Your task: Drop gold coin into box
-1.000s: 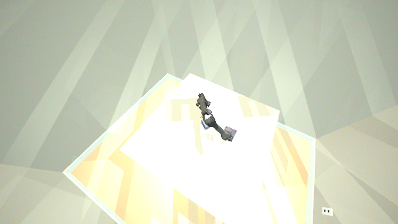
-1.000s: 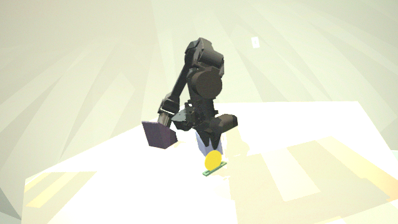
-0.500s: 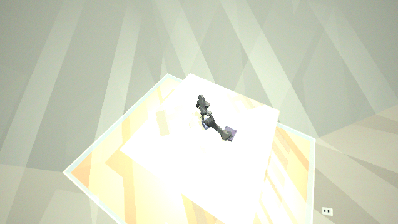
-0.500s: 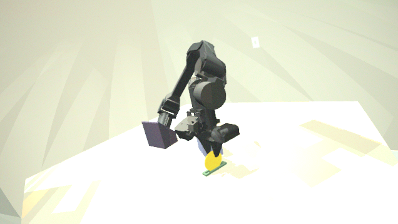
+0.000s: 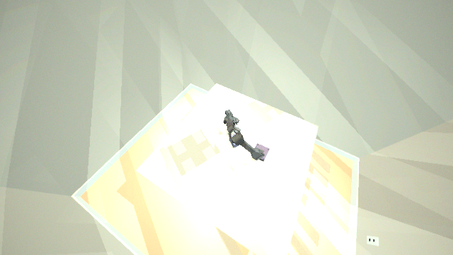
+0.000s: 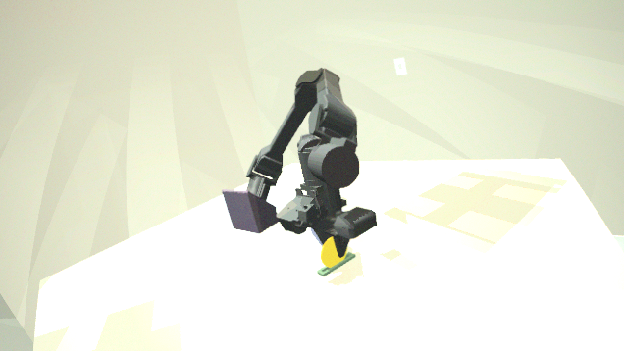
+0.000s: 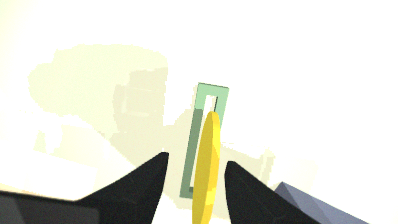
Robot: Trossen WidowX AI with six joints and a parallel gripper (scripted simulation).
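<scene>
Right now my gripper tip is right at the gold coin.
</scene>
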